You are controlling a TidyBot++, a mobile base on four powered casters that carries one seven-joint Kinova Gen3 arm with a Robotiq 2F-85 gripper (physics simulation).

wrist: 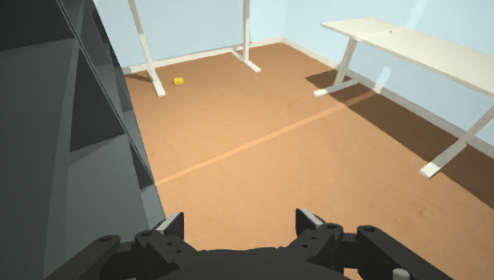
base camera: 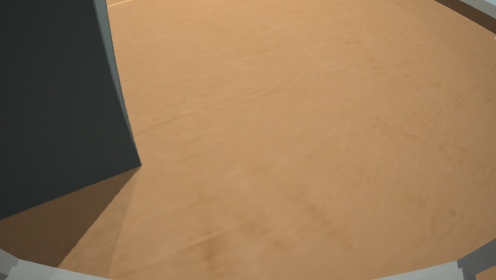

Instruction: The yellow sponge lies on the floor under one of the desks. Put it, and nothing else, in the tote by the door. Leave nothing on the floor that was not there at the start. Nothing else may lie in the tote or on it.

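Places are measured from the arm's base along level axes (x back, y right, z up), in metres.
Where they show: gripper, fingertip midpoint: point(wrist: 240, 223).
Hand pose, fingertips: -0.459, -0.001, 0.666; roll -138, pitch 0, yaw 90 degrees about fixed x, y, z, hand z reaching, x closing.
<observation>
After its pixels a point has its place, as x, y, z.
The yellow sponge point(wrist: 178, 81) {-2.573, -0.679, -0.363} lies on the floor in the upper left of the wrist view, between the two legs of the far desk, close to its left leg point(wrist: 155, 82) {-2.572, -0.953, -0.370}. My gripper point(wrist: 240, 223) {-0.459, -0.001, 0.666} is open, with no object between its fingers, and is far from the sponge. The sponge does not show in the base camera view. The tote by the door does not show in either view.
A dark grey shelf unit point(base camera: 60, 100) {-0.329, -0.220, -0.229} point(wrist: 59, 145) {-0.622, -0.289, 0.588} stands close on the left. The far desk's right leg point(wrist: 246, 57) {-3.148, 0.156, -0.318} stands near the back wall. A second desk point(wrist: 400, 45) {-1.871, 1.257, 0.323} stands along the right wall, its feet point(wrist: 431, 171) {-1.191, 1.505, -0.372} reaching onto the floor.
</observation>
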